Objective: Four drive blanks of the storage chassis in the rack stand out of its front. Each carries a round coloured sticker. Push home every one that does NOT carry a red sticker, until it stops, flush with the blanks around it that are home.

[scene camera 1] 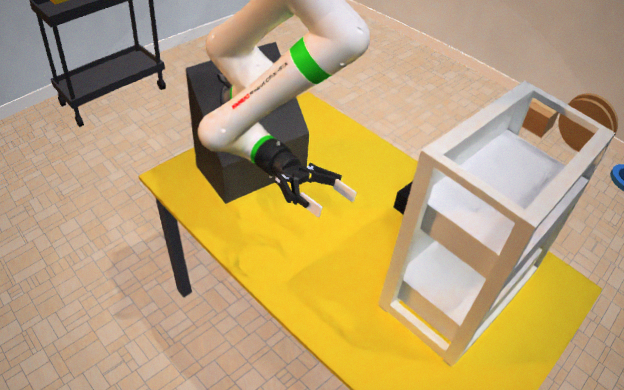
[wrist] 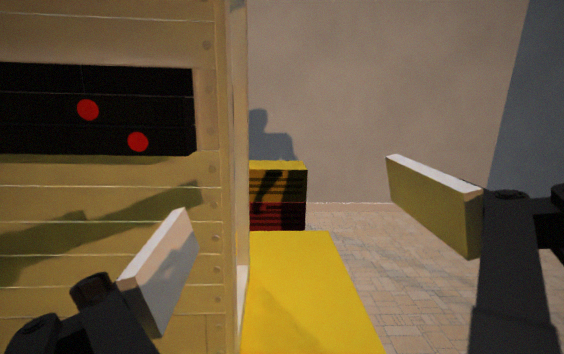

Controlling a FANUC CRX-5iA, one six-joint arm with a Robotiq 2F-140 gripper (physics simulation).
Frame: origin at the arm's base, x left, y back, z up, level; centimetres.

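Seen in the pictures: gripper, fingertip midpoint: [scene camera 1: 338,204] [wrist: 290,203].
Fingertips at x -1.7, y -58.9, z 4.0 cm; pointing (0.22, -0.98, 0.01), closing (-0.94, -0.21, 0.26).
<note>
A point is followed by its place in that frame.
The rack [scene camera 1: 412,225] {x 7.8, y -76.2, z 7.6 cm} [wrist: 229,175] {x 7.3, y -73.1, z 1.7 cm} stands at the right in the scene view. Its front panels fill the left of the wrist view. The black storage chassis [scene camera 1: 403,198] {x 9.9, y -69.5, z 9.8 cm} [wrist: 45,80] {x 24.3, y -68.1, z 11.8 cm} sits between these panels; a small dark part juts from the rack front in the scene view. Two red stickers [wrist: 88,110] {x 17.9, y -65.7, z 9.1 cm} [wrist: 138,142] {x 13.8, y -66.5, z 6.2 cm} show on its dark front, the second lower and farther right. The chassis is cut off at the left, and no other sticker colour shows. How far each blank stands out is unclear. My gripper [scene camera 1: 331,198] {x -1.7, y -58.9, z 4.0 cm} [wrist: 290,203] {x -1.7, y -58.9, z 4.0 cm} is open and empty, in front of the rack and apart from it.
The yellow table [scene camera 1: 325,270] {x 0.9, y -54.4, z -31.0 cm} [wrist: 295,280] {x 1.2, y -100.6, z -31.0 cm} carries the rack and the dark robot pedestal [scene camera 1: 220,165] {x -13.9, y -11.8, z -14.3 cm}. A yellow and red stack [wrist: 278,216] stands beyond the table. A black trolley [scene camera 1: 110,75] stands at the back left. A blue ring [scene camera 1: 614,175] shows at the right edge.
</note>
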